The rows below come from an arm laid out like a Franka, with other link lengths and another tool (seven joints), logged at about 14 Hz.
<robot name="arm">
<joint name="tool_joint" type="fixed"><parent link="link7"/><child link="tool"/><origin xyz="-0.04 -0.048 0.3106" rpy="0 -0.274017 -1.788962"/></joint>
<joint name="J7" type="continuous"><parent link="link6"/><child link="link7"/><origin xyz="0.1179 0 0" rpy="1.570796 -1.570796 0"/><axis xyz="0 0 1"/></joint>
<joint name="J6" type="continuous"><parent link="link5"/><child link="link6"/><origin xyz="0 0 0" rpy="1.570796 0 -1.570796"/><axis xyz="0 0 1"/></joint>
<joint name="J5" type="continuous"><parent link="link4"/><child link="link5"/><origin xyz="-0.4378 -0.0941 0" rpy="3.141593 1.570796 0"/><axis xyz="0 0 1"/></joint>
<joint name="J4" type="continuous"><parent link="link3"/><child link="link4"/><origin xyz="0 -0.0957 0" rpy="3.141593 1.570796 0"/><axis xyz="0 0 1"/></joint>
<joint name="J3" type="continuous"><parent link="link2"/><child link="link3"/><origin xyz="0.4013 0 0" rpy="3.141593 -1.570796 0"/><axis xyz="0 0 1"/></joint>
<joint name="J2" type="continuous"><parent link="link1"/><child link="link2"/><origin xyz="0 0 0" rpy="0 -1.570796 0"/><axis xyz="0 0 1"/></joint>
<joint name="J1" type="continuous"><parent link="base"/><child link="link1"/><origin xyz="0 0 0.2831" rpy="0 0 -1.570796"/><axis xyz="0 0 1"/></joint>
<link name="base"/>
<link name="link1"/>
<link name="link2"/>
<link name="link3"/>
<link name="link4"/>
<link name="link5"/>
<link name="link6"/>
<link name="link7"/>
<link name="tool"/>
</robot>
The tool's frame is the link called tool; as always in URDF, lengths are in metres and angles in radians. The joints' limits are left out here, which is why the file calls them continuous.
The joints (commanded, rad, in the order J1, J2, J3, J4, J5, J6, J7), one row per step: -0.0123 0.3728 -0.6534 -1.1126 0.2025 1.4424 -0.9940; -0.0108 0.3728 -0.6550 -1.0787 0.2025 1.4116 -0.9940; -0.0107 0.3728 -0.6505 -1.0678 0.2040 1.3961 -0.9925; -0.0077 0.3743 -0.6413 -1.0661 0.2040 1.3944 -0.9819; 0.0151 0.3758 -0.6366 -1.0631 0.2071 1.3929 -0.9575; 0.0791 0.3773 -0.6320 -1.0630 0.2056 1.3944 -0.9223; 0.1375 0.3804 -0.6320 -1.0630 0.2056 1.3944 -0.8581; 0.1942 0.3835 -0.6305 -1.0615 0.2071 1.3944 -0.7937; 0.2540 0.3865 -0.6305 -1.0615 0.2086 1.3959 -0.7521; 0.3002 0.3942 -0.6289 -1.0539 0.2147 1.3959 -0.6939; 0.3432 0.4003 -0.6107 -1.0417 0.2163 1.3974 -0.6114; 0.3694 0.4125 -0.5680 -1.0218 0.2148 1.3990 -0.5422; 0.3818 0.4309 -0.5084 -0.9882 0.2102 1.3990 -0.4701
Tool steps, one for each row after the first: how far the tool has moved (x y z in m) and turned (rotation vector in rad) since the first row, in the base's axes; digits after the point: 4 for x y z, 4 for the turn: -0.0022 0.0062 0.0141 -0.0028 -0.0012 0.0068; -0.0029 0.0122 0.0175 0.0025 0.0022 0.0119; 0.0011 0.0196 0.0162 0.0059 0.0034 0.0132; 0.0107 0.0391 0.0162 0.0094 0.0015 0.0172; 0.0294 0.0865 0.0148 0.0092 0.0017 0.0501; 0.0450 0.1281 0.0127 0.0093 0.0033 0.0443; 0.0584 0.1708 0.0112 0.0104 0.0030 0.0386; 0.0683 0.2160 0.0094 0.0109 0.0032 0.0571; 0.0779 0.2544 0.0080 0.0132 0.0008 0.0495; 0.0878 0.2997 0.0084 0.0168 -0.0062 0.0299; 0.0966 0.3489 0.0059 0.0240 -0.0102 0.0303; 0.1050 0.3994 0.0042 0.0329 -0.0168 0.0311
